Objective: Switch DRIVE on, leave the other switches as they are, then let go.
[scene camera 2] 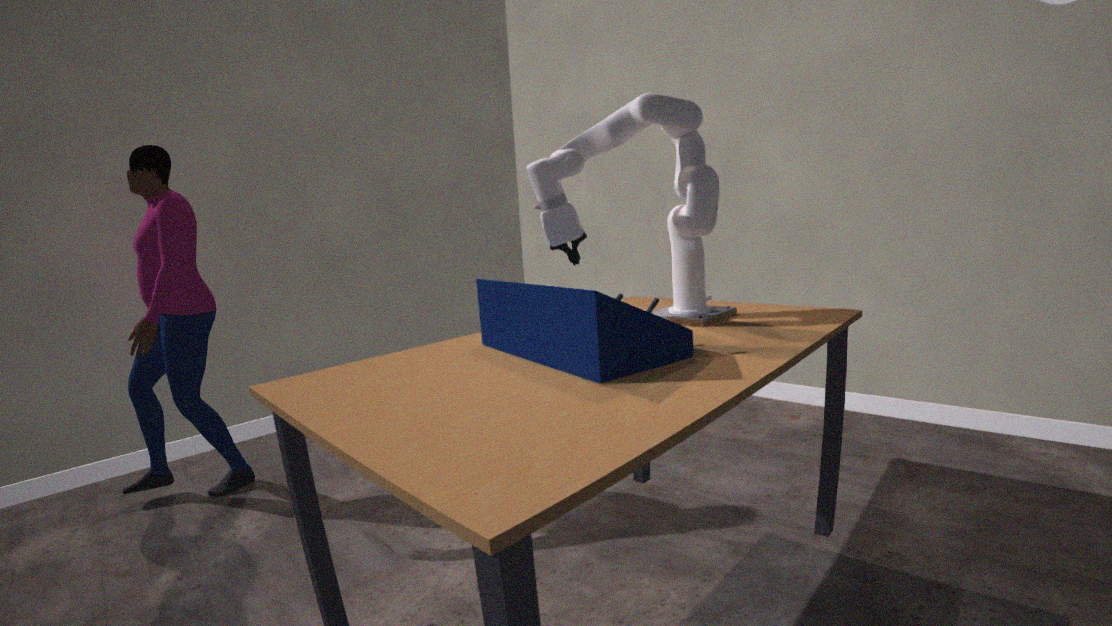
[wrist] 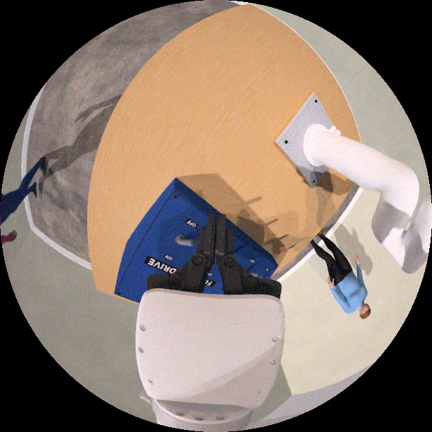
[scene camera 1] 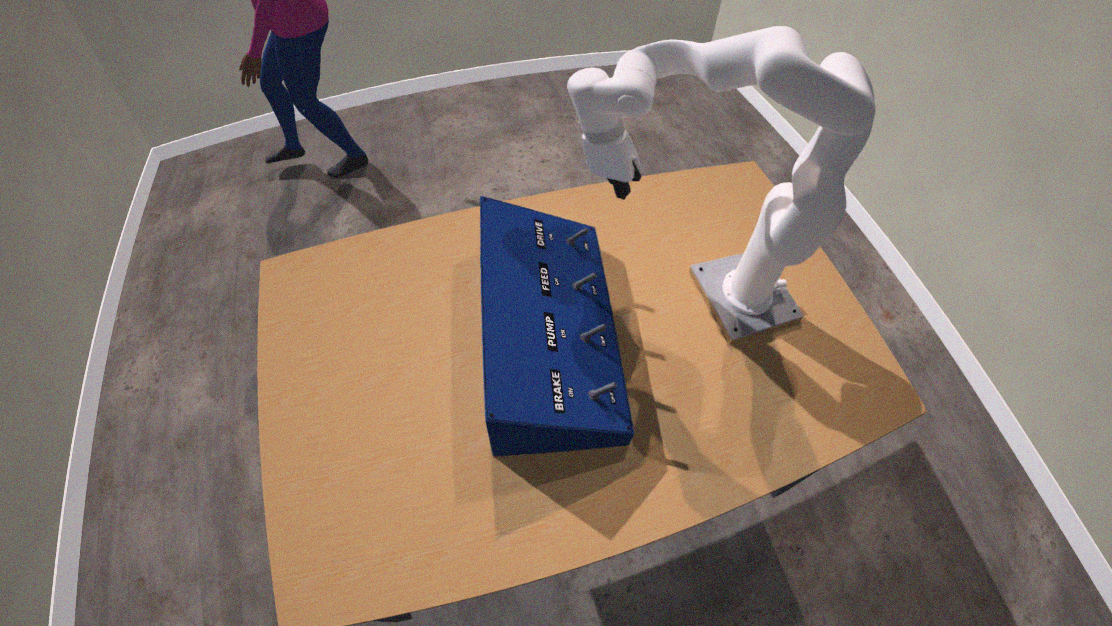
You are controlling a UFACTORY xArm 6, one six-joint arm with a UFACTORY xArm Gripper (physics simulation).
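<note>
A blue sloped switch box stands on the table. The DRIVE lever is nearest the arm's hand; in scene camera 1 it leans toward its OFF label, like the FEED lever, PUMP lever and BRAKE lever. My gripper is shut and empty, raised above and to the robot-base side of the DRIVE end, apart from the levers. In the wrist view the fingers hide part of the box around FEED.
The arm's base plate is bolted to the wooden table. A person in magenta is on the floor beyond the table. A person in light blue shows in the wrist view.
</note>
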